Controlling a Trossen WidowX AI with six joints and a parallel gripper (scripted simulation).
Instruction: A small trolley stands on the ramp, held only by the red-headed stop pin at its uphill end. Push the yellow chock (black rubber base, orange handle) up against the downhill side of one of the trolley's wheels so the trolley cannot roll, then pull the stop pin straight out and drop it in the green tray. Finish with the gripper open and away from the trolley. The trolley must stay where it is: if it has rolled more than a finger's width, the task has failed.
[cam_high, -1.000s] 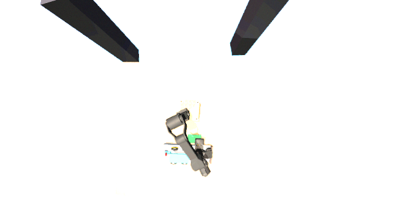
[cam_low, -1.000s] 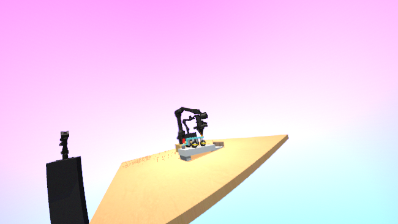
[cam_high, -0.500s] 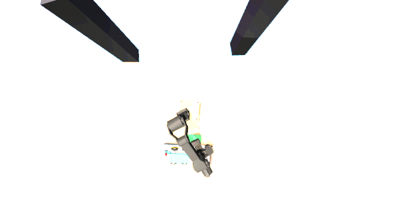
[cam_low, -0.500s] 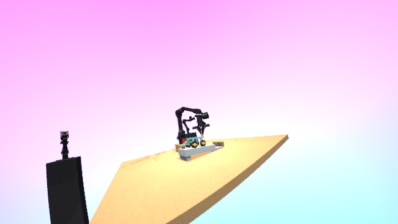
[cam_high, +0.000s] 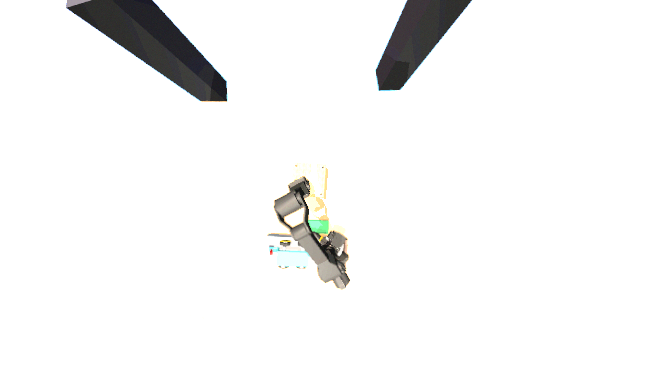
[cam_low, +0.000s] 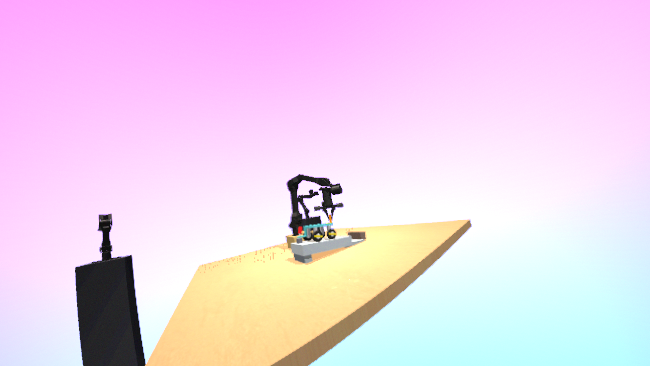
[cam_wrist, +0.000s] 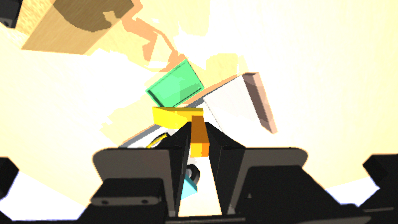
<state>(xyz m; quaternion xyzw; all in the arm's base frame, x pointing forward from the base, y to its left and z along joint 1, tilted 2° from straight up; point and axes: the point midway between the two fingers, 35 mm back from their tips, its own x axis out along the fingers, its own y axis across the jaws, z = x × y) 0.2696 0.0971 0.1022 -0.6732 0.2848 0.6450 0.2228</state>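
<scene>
The yellow chock is 20 mm to the right of my gripper tip, 10 mm below it and 10 mm behind it. The rest, counted from my gripper tip: green tray (160 mm below, 40 mm to the right, 40 mm behind); brown bar (120 mm below, 100 mm ahead, 90 mm to the left); cyan trolley (160 mm to the right, 60 mm ahead, 40 mm below).
</scene>
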